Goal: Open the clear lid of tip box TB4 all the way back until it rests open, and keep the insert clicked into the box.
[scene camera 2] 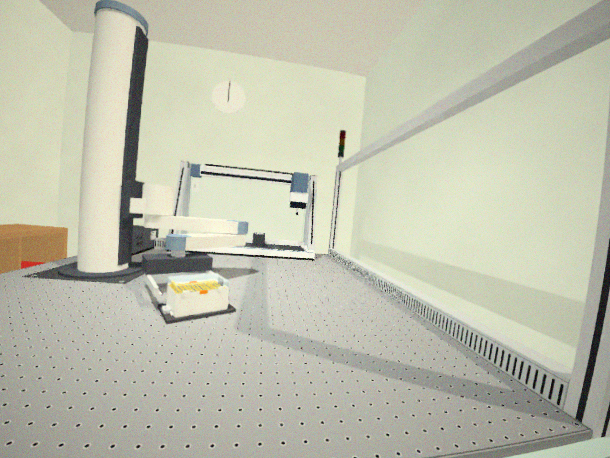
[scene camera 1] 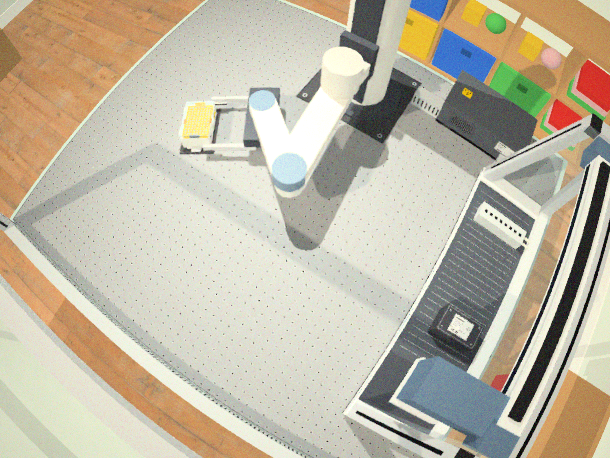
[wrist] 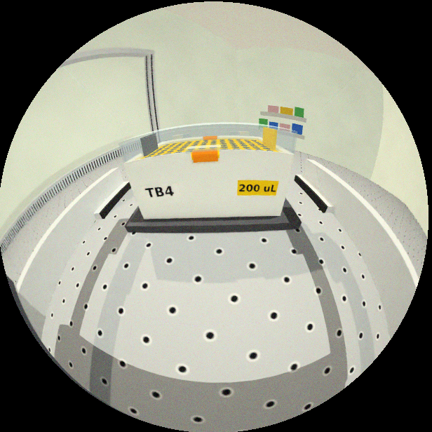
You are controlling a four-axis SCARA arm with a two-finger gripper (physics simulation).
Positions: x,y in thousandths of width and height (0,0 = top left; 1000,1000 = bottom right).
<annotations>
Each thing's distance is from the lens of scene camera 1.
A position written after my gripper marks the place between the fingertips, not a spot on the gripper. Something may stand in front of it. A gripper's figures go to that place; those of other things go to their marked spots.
my gripper (scene camera 1: 340,267): 133 cm
clear lid (scene camera 1: 324,259): 131 cm
dark grey control box (scene camera 1: 816,259): 140 cm
</annotations>
